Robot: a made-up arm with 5 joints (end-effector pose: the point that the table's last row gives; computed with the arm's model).
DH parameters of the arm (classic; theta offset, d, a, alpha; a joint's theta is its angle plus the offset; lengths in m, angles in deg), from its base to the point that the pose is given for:
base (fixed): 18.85 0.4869 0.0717 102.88
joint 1: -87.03 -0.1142 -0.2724 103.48
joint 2: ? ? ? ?
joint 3: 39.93 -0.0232 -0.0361 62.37
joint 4: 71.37 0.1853 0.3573 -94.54
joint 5: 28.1 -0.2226 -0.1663 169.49
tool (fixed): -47.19 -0.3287 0 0
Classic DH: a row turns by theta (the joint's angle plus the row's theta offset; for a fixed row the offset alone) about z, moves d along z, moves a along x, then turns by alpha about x.
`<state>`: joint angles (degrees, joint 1 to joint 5).
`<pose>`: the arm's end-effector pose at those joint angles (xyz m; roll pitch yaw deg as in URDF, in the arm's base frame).
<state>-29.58 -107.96 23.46 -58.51 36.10</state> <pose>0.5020 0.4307 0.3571 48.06 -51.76 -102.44</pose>
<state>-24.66 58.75 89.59 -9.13 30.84</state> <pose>0.7514 0.0477 0.6172 174.10 -16.70 153.82</pose>
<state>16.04 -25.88 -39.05 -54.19 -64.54</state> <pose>0.4248 0.0254 0.6503 -178.58 65.37 18.59</pose>
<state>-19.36 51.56 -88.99 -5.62 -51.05</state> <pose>0.6122 0.0977 0.6494 29.08 0.50 -51.81</pose>
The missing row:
joint 2: 46.64 -0.2712 0.0436 -153.6
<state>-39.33 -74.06 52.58 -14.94 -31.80</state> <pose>0.5173 0.1340 0.3720 -85.36 -31.01 3.24</pose>
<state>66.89 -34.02 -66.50 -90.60 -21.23</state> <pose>0.0485 -0.1979 0.6913 -125.23 32.24 65.57</pose>
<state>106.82 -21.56 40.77 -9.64 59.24</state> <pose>-0.1401 -0.4566 0.8640 28.96 38.05 100.33</pose>
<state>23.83 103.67 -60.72 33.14 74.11</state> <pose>0.4778 0.3629 1.0110 -21.34 20.00 -147.75</pose>
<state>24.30 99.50 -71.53 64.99 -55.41</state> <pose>0.3846 0.1193 0.7385 10.24 8.33 -12.32</pose>
